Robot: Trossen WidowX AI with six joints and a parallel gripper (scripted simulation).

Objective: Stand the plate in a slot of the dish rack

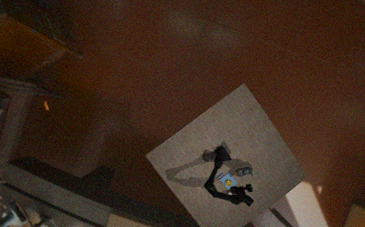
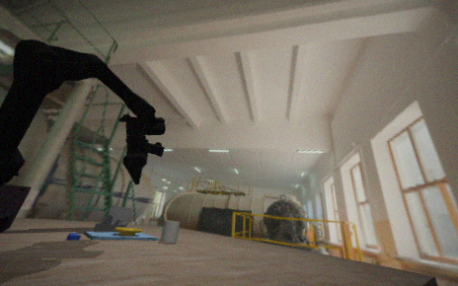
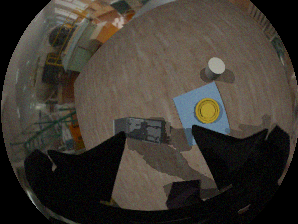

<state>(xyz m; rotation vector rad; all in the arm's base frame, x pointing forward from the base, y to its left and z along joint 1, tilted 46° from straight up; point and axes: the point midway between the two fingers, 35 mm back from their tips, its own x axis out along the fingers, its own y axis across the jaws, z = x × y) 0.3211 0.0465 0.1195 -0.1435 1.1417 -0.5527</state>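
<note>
The yellow plate lies 20 mm behind my gripper tip, 90 mm to the right of it and 150 mm below it. Round my gripper tip: dish rack 110 mm to the left, 140 mm below; then blue mat 30 mm behind, 70 mm to the right, 160 mm below; then grey cup 70 mm ahead, 150 mm to the right, 140 mm below.
</note>
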